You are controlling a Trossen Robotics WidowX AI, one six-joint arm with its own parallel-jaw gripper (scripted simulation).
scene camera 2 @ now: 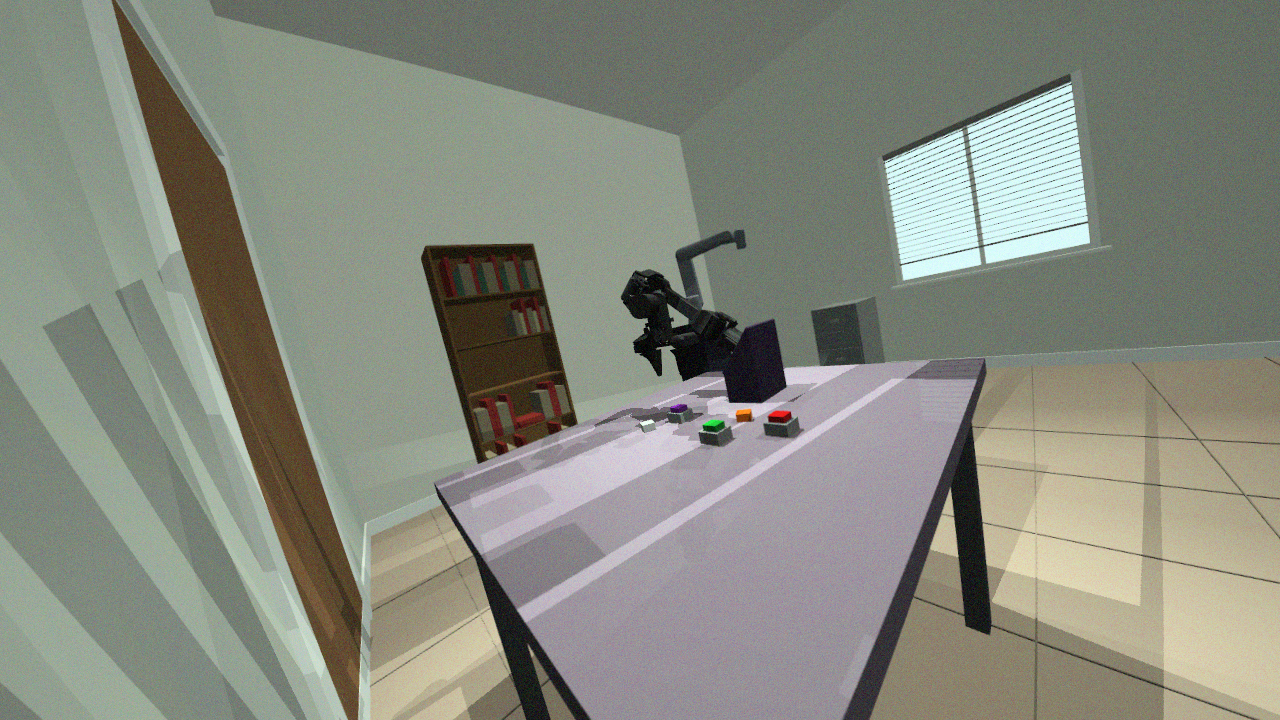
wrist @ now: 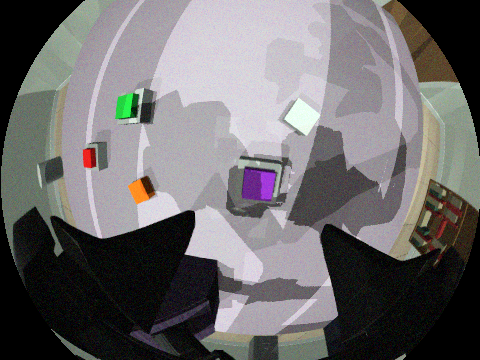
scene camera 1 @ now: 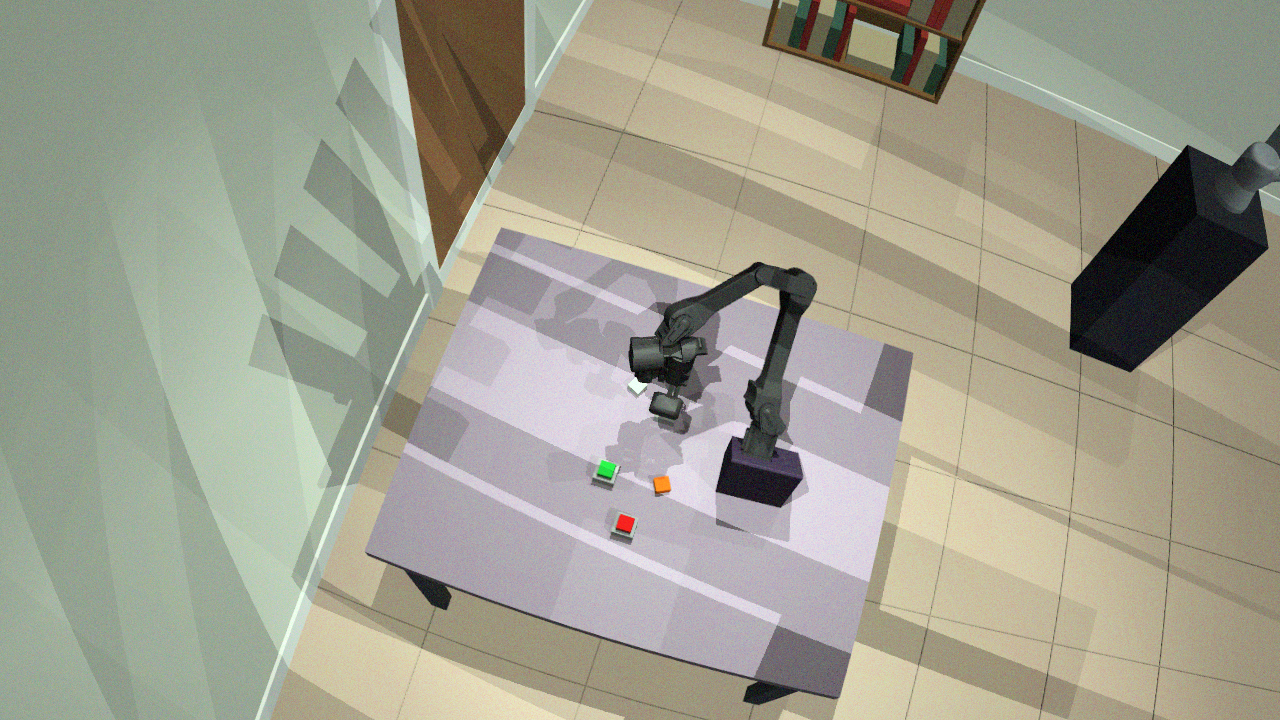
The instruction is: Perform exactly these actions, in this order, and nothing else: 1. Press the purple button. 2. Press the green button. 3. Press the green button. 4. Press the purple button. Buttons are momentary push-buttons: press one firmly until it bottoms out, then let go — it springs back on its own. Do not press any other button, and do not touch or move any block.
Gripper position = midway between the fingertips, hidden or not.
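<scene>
My gripper (scene camera 2: pixel 670 375) (scene camera 1: pixel 670 391) (wrist: pixel 261 226): open, holding nothing. White block (wrist: pixel 301 117). Purple button (wrist: pixel 258 183).
</scene>
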